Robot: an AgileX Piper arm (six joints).
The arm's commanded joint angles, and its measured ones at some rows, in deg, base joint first. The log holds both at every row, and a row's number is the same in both.
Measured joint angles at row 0:
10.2, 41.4, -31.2, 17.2, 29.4, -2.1
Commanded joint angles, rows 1 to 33:
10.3, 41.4, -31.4, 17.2, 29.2, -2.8
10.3, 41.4, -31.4, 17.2, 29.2, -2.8
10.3, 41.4, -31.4, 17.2, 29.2, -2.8
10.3, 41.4, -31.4, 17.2, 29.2, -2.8
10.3, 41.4, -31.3, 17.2, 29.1, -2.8
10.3, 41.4, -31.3, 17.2, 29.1, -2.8
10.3, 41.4, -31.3, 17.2, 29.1, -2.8
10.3, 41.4, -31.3, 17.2, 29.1, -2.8
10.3, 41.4, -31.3, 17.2, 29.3, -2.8
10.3, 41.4, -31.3, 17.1, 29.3, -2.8
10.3, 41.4, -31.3, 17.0, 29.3, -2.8
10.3, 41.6, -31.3, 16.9, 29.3, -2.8
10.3, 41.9, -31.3, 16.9, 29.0, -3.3
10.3, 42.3, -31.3, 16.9, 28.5, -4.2
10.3, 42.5, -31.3, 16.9, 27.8, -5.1
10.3, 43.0, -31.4, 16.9, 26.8, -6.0
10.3, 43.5, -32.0, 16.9, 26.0, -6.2
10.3, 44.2, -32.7, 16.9, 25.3, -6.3
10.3, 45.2, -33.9, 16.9, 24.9, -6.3
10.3, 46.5, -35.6, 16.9, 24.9, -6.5
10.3, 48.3, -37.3, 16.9, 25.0, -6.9
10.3, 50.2, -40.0, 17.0, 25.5, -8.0
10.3, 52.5, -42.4, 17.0, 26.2, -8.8
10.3, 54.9, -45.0, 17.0, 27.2, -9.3
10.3, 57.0, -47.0, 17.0, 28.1, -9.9
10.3, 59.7, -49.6, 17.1, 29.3, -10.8
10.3, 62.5, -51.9, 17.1, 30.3, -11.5
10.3, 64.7, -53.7, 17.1, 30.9, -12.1
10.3, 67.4, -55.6, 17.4, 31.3, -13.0
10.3, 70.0, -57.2, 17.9, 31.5, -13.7
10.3, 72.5, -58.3, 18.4, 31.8, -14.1
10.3, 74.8, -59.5, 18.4, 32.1, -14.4
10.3, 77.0, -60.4, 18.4, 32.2, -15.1
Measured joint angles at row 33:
10.2, 69.3, -56.0, 17.8, 30.6, -12.4
